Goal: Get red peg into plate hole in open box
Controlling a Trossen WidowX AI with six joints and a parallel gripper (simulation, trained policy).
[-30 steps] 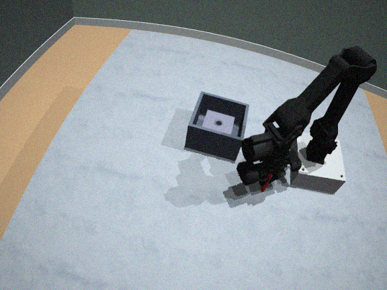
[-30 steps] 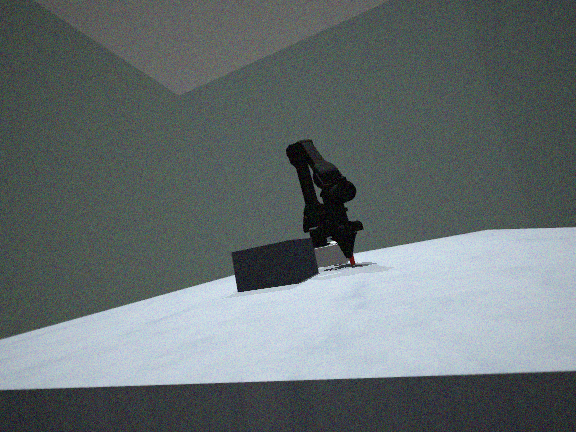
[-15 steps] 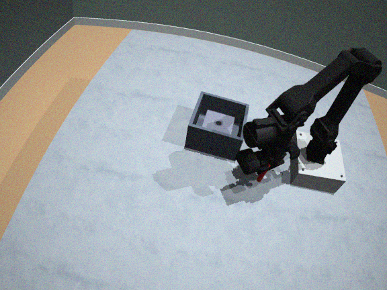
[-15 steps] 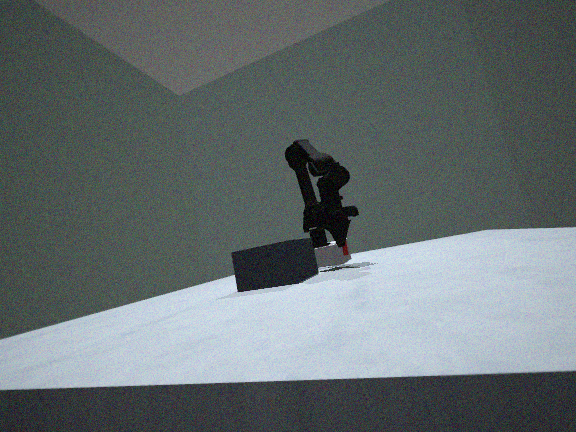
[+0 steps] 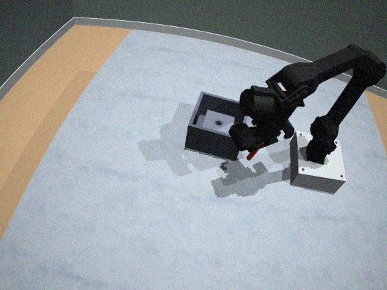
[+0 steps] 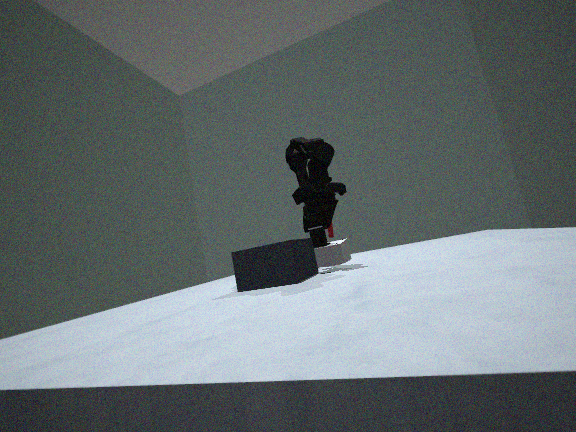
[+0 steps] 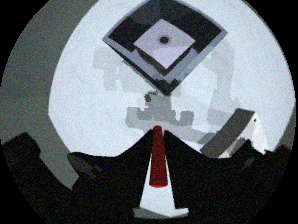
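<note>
Now: gripper tip 12 cm to the left of the pale plate, 11 cm short of it and 7 cm above it. Also, from my gripper tip: dark box 12 cm to the right, 11 cm ahead, 9 cm below; red peg 1 cm to the left, 1 cm behind, 1 cm above.
</note>
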